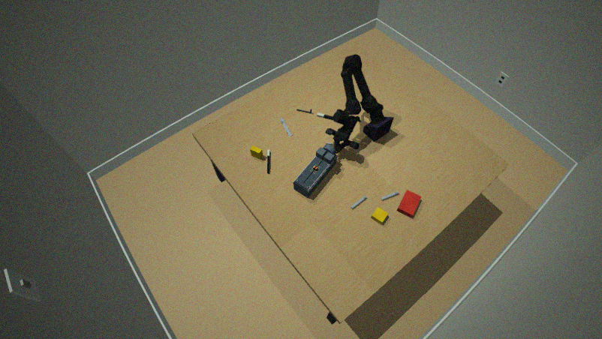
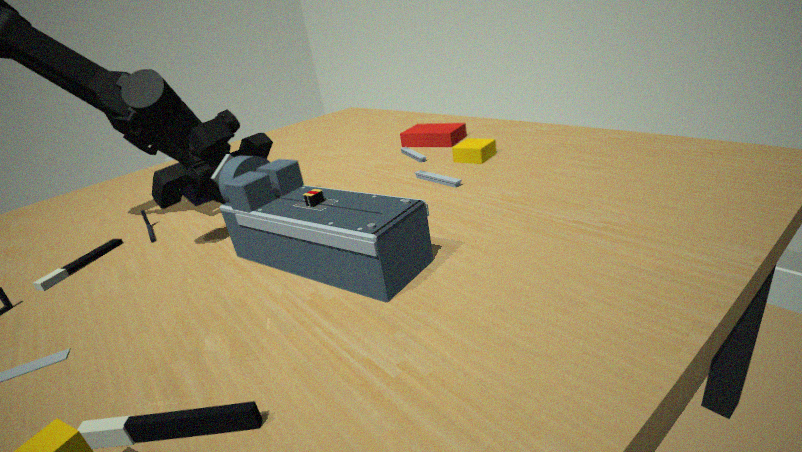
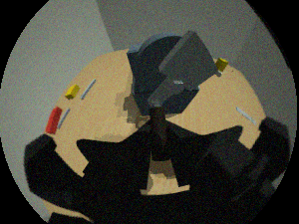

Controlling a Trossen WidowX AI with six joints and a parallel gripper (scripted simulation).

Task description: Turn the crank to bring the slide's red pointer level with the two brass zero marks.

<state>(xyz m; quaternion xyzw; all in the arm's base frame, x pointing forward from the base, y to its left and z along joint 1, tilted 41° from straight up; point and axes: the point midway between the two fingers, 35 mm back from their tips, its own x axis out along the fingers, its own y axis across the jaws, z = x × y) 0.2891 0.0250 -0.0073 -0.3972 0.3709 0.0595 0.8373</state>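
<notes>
My gripper tip is now 20 mm past the dark crank handle, 10 mm to the left of it and 20 mm below it. Round my gripper tip: red pointer: 160 mm ahead, 50 mm to the left, 40 mm above; then red block: 160 mm behind, 430 mm to the left, 30 mm below; then grey bar: 130 mm ahead, 320 mm to the right, 40 mm below.
</notes>
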